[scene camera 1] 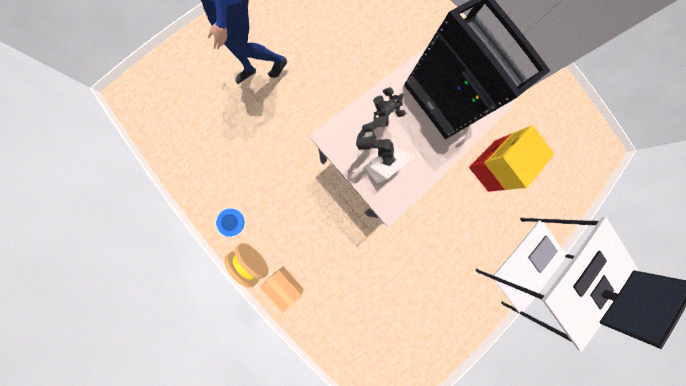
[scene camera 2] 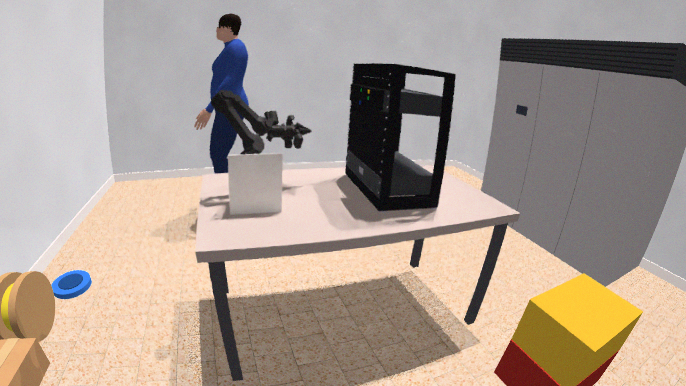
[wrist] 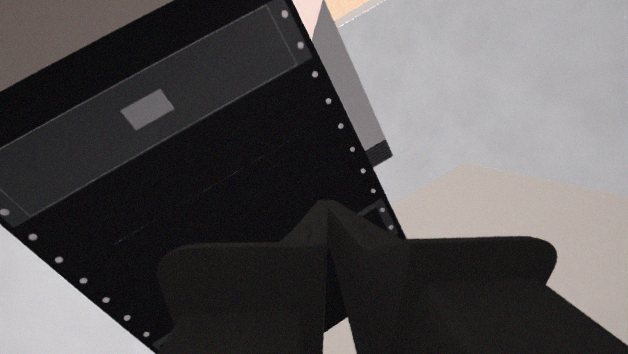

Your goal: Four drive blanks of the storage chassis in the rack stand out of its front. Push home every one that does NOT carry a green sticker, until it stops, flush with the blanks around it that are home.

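Frame: origin at the arm's base, x left, y ahead, z down, level; millimetres.
Seen in the pictures: gripper, fingertip midpoint: (scene camera 1: pixel 403 93) (scene camera 2: pixel 310 130) (wrist: pixel 325 207); arm's base, origin of the base link: (scene camera 1: pixel 389 161) (scene camera 2: pixel 252 167).
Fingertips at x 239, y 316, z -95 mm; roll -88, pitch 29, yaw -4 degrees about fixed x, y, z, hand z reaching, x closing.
Offsets run from my fingertips to a thing's top centre. "spot": to the spot under its first point. Level surfaces: height alone.
The black rack (scene camera 1: pixel 540 76) (scene camera 2: pixel 393 145) (wrist: pixel 346 137) stands upright on the table. The storage chassis (scene camera 1: pixel 468 90) (scene camera 2: pixel 374 100) sits in its upper part, with small green, yellow and blue marks on its front. In the wrist view a corner of the chassis {spot: dz -175, dx +77, dy +231 mm} (wrist: pixel 384 210) shows beside the fingers, and the rest is hidden behind them or out of view. Single drive blanks, and which ones stand out, are too small and dark to tell. My gripper (scene camera 1: pixel 401 96) (scene camera 2: pixel 309 131) (wrist: pixel 325 207) is shut and empty, in front of the rack and apart from it, a little lower than the chassis.
A dark grey unit with a pale label {spot: dz +159, dx -164, dy +205 mm} (scene camera 1: pixel 431 106) (scene camera 2: pixel 361 170) (wrist: pixel 147 109) fills the rack's bottom. The arm stands on a white block (scene camera 1: pixel 382 172) (scene camera 2: pixel 255 185) on the table {dz +264 mm} (scene camera 1: pixel 345 135) (scene camera 2: pixel 300 227). A person in blue (scene camera 1: pixel 237 30) (scene camera 2: pixel 231 65) stands beyond the table.
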